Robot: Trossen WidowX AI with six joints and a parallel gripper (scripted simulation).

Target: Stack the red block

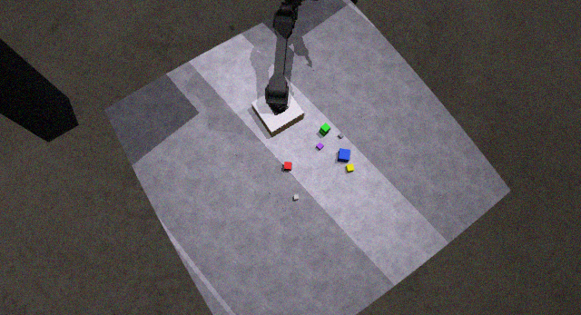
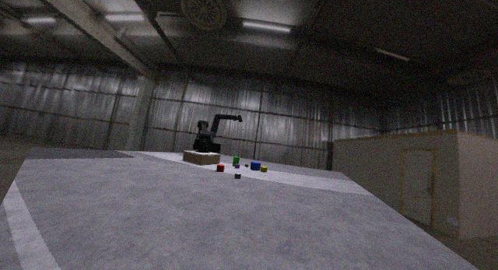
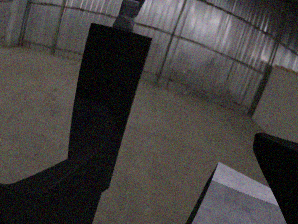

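Right now my gripper tip is 73 cm short of the red block, 57 cm to the left of it and 7 cm above it. From my gripper tip the other things lie so: purple block: 72 cm ahead, 41 cm to the right, 7 cm below; then yellow block: 87 cm ahead, 36 cm to the right, 7 cm below; then blue block: 81 cm ahead, 35 cm to the right, 6 cm below.
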